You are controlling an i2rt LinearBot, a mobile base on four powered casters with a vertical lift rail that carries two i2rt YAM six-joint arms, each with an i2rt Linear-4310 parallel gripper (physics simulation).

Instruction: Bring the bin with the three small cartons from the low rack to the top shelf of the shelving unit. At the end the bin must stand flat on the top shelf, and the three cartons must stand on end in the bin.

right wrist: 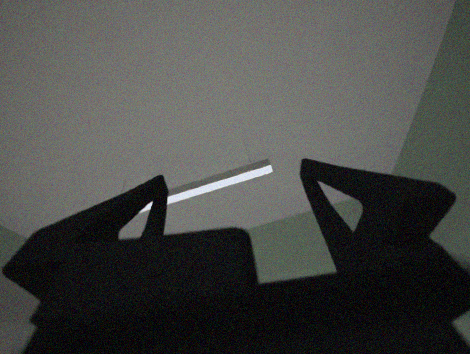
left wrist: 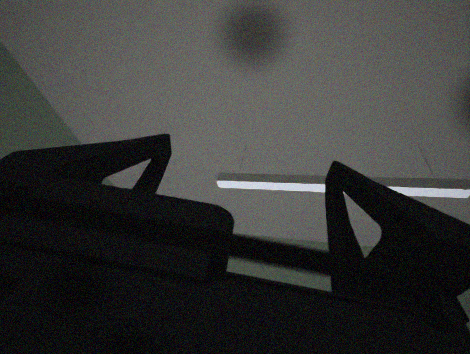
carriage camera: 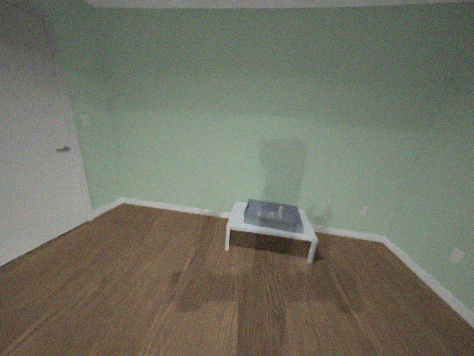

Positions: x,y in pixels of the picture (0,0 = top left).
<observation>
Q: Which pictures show my left gripper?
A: The left wrist view only.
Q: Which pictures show the grey-blue bin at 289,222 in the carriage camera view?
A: The carriage camera view only.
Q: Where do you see a low white rack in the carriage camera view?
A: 236,219
</observation>
